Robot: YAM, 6 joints.
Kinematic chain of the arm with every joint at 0, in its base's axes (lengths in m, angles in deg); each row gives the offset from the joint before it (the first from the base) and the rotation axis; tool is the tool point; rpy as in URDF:
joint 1: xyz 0 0 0.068 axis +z
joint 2: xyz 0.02 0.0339 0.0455 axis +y
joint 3: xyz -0.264 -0.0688 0 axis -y
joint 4: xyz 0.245 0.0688 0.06 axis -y
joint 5: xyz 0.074 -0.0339 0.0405 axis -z
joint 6: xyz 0.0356 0 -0.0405 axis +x
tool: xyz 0 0 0 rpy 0 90 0
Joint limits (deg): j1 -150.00..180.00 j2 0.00..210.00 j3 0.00..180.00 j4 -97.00..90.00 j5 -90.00..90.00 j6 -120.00..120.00
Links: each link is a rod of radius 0.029 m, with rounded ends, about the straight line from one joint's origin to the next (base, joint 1, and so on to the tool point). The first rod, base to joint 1, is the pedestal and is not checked.
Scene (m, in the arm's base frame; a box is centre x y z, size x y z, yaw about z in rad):
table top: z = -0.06
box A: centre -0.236 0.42 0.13 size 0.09 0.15 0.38 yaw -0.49
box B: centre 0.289 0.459 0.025 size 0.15 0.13 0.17 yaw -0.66
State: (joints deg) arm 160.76 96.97 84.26 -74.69 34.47 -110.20
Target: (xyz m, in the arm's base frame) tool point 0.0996 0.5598 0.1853
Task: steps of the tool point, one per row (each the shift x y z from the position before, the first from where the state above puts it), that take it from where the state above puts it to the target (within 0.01 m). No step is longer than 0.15 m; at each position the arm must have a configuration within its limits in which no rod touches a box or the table.
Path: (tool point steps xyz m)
1: 0.0328 0.0702 0.0467
2: 0.0562 0.0545 0.0525
3: 0.0726 0.0290 0.0562
4: 0.0773 -0.0029 0.0573
5: 0.0084 0.0775 -0.0324
6: 0.0206 0.0719 -0.0481
7: 0.0314 0.0618 -0.0626
8: 0.0400 0.0474 -0.0755
9: 0.0453 0.0296 -0.0857

